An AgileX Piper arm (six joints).
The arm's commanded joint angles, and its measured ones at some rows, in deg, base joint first. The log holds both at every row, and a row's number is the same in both.
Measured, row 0:
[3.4 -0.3 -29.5 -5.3 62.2 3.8]
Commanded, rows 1 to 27:
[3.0 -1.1 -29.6 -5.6 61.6 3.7]
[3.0 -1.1 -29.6 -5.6 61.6 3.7]
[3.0 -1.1 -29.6 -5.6 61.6 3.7]
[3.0 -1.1 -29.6 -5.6 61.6 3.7]
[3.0 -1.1 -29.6 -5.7 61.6 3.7]
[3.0 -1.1 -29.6 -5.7 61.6 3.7]
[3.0 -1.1 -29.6 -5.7 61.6 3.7]
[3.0 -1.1 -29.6 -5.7 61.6 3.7]
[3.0 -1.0 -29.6 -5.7 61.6 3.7]
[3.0 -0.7 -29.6 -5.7 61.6 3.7]
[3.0 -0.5 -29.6 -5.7 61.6 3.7]
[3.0 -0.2 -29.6 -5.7 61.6 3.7]
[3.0 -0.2 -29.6 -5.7 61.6 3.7]
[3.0 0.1 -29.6 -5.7 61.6 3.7]
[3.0 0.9 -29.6 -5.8 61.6 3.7]
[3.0 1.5 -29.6 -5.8 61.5 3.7]
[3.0 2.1 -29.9 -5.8 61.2 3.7]
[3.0 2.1 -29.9 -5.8 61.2 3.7]
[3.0 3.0 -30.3 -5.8 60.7 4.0]
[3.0 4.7 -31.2 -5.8 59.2 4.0]
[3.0 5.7 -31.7 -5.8 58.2 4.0]
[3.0 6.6 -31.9 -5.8 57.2 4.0]
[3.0 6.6 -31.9 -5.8 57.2 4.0]
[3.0 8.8 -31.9 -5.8 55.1 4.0]
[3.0 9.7 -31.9 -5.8 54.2 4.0]
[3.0 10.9 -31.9 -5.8 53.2 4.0]
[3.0 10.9 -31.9 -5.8 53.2 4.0]
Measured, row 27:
[3.4 8.5 -31.5 -5.4 56.5 3.8]
